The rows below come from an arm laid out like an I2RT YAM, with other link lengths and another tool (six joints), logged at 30 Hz.
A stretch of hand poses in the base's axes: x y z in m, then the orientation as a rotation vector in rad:
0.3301 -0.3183 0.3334 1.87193 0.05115 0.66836
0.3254 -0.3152 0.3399 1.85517 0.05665 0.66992
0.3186 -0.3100 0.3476 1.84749 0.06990 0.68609
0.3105 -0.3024 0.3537 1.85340 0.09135 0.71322
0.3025 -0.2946 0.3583 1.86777 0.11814 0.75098
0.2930 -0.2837 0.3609 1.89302 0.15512 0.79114
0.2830 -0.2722 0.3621 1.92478 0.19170 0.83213
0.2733 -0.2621 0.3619 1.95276 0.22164 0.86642
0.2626 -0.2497 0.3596 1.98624 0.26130 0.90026
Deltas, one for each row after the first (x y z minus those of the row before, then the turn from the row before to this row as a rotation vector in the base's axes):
-0.0047 0.0031 0.0065 -0.01667 -0.00271 0.00196
-0.0068 0.0052 0.0077 -0.00704 -0.00640 0.01626
-0.0081 0.0076 0.0061 0.00618 -0.00614 0.02959
-0.0080 0.0078 0.0046 0.01548 -0.00816 0.03994
-0.0095 0.0109 0.0026 0.02428 -0.00182 0.04941
-0.0100 0.0115 0.0012 0.03121 -0.00037 0.05019
-0.0097 0.0101 -0.0002 0.02804 -0.00001 0.04145
-0.0107 0.0124 -0.0023 0.03109 0.00610 0.04833

